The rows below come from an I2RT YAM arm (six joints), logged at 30 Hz.
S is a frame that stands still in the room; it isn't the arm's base.
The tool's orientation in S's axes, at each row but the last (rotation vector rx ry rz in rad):
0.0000, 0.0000, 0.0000
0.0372, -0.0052, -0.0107
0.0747, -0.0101, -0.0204
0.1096, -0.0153, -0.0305
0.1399, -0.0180, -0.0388
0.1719, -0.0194, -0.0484
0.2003, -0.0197, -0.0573
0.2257, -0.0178, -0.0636
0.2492, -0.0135, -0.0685
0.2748, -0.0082, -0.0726
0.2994, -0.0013, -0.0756
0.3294, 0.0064, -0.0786
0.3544, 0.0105, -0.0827
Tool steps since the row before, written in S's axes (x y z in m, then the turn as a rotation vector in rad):
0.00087, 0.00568, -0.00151, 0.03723, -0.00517, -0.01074
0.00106, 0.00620, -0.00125, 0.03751, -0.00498, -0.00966
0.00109, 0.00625, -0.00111, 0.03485, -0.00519, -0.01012
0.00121, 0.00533, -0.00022, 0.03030, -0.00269, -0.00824
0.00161, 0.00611, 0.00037, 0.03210, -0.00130, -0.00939
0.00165, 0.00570, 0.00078, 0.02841, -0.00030, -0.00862
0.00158, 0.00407, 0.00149, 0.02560, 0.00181, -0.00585
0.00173, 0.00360, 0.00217, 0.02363, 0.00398, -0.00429
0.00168, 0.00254, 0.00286, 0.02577, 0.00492, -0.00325
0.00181, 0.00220, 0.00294, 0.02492, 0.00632, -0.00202
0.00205, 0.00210, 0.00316, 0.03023, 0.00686, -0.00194
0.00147, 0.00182, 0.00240, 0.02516, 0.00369, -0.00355
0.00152, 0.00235, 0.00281, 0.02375, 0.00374, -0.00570
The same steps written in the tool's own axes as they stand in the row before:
0.00087, 0.00568, -0.00151, 0.03723, -0.00517, -0.01074
0.00099, 0.00616, -0.00149, 0.03751, -0.00494, -0.00967
0.00095, 0.00617, -0.00158, 0.03485, -0.00523, -0.01008
0.00104, 0.00531, -0.00082, 0.03025, -0.00268, -0.00841
0.00137, 0.00616, -0.00052, 0.03198, -0.00140, -0.00978
0.00138, 0.00582, -0.00024, 0.02826, -0.00045, -0.00911
0.00136, 0.00437, 0.00061, 0.02537, 0.00201, -0.00674
0.00151, 0.00409, 0.00127, 0.02327, 0.00435, -0.00565
0.00151, 0.00327, 0.00211, 0.02535, 0.00566, -0.00492
0.00164, 0.00304, 0.00220, 0.02440, 0.00728, -0.00410
0.00186, 0.00308, 0.00238, 0.02965, 0.00821, -0.00425
0.00128, 0.00261, 0.00167, 0.02487, 0.00430, -0.00472
0.00126, 0.00329, 0.00181, 0.02351, 0.00349, -0.00674

